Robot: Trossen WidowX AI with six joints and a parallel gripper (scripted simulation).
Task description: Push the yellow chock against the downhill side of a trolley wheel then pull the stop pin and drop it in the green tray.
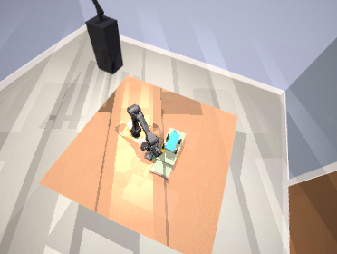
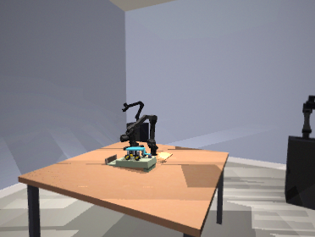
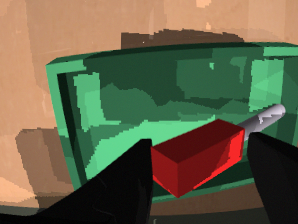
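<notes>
Right now my gripper tip is 20 mm to the right of the red-headed stop pin. The rest, counted from my gripper tip: ramp (120 mm ahead, 110 mm to the left, 10 mm above); yellow chock (80 mm ahead, 50 mm above, 10 mm to the left); green tray (40 mm below).
</notes>
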